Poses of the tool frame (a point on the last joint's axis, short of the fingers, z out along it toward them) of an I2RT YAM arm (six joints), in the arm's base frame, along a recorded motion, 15 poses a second.
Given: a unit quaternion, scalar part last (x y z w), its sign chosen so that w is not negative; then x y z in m.
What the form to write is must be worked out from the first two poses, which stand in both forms.
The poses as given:
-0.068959 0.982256 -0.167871 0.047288 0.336 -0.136 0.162
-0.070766 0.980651 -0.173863 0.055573 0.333 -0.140 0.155
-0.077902 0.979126 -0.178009 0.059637 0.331 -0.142 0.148
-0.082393 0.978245 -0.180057 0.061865 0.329 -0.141 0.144
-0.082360 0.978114 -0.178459 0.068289 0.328 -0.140 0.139
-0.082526 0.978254 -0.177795 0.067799 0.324 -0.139 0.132
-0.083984 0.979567 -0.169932 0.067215 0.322 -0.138 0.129
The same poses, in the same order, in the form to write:
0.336 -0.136 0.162 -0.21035 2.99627 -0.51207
0.333 -0.140 0.155 -0.21478 2.97635 -0.52769
0.331 -0.142 0.148 -0.23586 2.96444 -0.53895
0.329 -0.141 0.144 -0.24912 2.95780 -0.54442
0.328 -0.140 0.139 -0.24806 2.94602 -0.53751
0.324 -0.139 0.132 -0.24864 2.94731 -0.53567
0.322 -0.138 0.129 -0.25312 2.95230 -0.51215

